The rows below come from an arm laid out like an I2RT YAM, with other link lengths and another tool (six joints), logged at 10 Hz.
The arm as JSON. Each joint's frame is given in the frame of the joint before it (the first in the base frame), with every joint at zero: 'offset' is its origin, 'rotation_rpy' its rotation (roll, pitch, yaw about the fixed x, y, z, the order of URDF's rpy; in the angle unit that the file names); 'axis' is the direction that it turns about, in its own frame. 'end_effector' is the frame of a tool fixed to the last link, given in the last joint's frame.
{
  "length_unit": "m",
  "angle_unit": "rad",
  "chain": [
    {
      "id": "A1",
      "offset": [
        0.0,
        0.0,
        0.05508
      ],
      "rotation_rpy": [
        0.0,
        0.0,
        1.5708
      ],
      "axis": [
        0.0,
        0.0,
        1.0
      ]
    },
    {
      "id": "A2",
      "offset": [
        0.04,
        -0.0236,
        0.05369
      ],
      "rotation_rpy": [
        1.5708,
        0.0,
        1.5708
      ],
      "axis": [
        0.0,
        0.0,
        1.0
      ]
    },
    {
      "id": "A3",
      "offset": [
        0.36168,
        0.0,
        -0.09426
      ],
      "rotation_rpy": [
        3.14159,
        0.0,
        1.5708
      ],
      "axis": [
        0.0,
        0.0,
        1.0
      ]
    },
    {
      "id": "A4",
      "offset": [
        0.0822,
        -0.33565,
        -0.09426
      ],
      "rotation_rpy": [
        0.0,
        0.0,
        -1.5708
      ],
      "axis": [
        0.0,
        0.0,
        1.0
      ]
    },
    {
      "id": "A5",
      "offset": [
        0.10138,
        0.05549,
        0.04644
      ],
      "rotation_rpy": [
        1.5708,
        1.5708,
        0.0
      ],
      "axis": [
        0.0,
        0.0,
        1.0
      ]
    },
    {
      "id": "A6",
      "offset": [
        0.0,
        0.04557,
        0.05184
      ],
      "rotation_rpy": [
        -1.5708,
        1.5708,
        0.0
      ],
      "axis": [
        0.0,
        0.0,
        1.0
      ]
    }
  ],
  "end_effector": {
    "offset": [
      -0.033,
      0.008,
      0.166
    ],
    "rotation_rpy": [
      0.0,
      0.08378,
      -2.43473
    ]
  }
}
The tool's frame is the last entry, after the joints.
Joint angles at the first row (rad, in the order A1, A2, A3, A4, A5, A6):
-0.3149, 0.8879, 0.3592, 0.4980, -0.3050, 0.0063
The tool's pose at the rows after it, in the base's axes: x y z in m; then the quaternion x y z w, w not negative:
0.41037, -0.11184, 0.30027, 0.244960, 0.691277, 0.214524, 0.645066
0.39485, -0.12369, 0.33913, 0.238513, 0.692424, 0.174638, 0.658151
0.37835, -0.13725, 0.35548, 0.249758, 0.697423, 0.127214, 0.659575
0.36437, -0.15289, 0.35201, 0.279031, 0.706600, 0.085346, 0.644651
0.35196, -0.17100, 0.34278, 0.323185, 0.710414, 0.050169, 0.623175
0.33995, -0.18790, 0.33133, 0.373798, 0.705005, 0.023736, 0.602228
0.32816, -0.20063, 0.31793, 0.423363, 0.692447, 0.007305, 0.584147
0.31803, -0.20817, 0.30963, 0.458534, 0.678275, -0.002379, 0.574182
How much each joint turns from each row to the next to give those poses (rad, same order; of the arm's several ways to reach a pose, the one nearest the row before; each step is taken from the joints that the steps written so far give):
-0.0667, -0.0805, 0.0984, -0.1583, -0.0057, -0.0568
-0.0233, -0.0584, 0.0896, -0.1411, 0.0248, -0.0679
-0.0054, -0.0400, 0.0573, -0.1202, 0.0717, -0.0622
0.0000, -0.0145, 0.0370, -0.1076, 0.0897, -0.0336
0.0000, 0.0068, 0.0328, -0.0904, 0.1022, 0.0038
0.0000, 0.0134, 0.0213, -0.0664, 0.1014, 0.0366
0.0000, 0.0092, 0.0061, -0.0473, 0.0874, 0.0584
0.0000, -0.0004, 0.0000, -0.0301, 0.0611, 0.0500

